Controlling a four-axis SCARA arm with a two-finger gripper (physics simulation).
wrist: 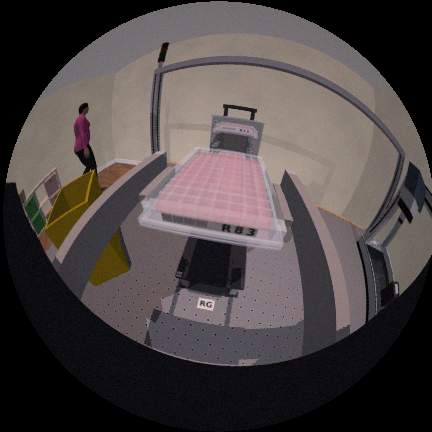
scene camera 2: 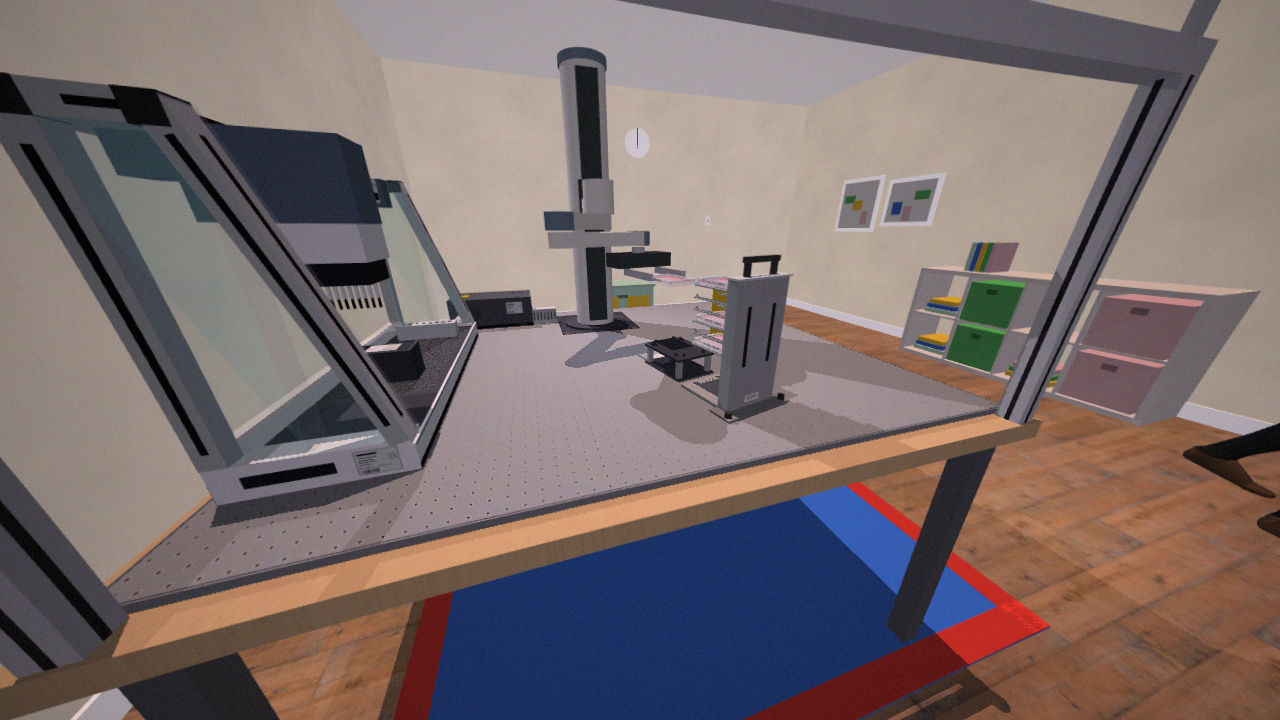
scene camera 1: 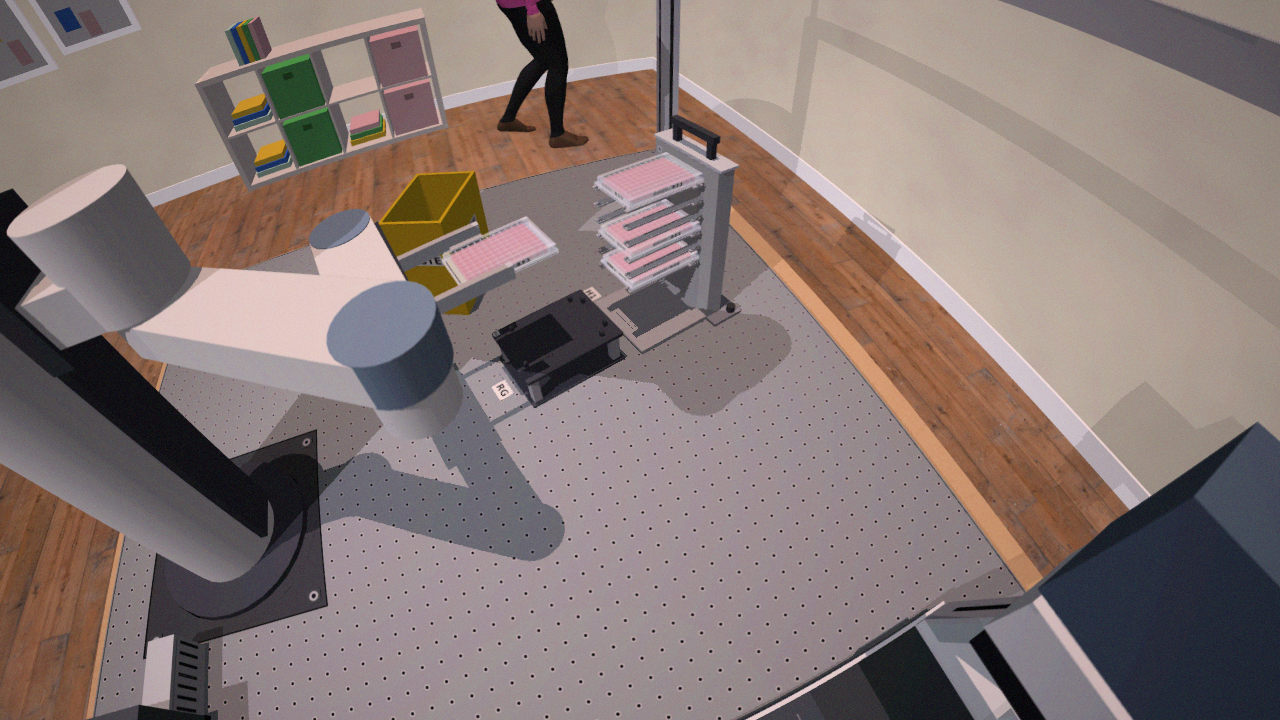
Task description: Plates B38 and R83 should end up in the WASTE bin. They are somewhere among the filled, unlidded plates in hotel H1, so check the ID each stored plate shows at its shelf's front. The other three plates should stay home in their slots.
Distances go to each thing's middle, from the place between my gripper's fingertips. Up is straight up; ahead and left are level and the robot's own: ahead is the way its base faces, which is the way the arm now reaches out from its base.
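Labels:
The plate R83 (scene camera 1: pixel 521 242) is 1 cm below my hand. Hotel H1 (scene camera 2: pixel 758 375) stands 31 cm ahead of my hand, 7 cm to the left of it and 11 cm below it, whereas the black stand (scene camera 1: pixel 560 333) is 6 cm ahead of my hand, 1 cm to the left of it and 19 cm below it. As for plate B33 (scene camera 1: pixel 643 182), I find it 1 cm above my hand, 23 cm ahead of it and 5 cm to the left of it.

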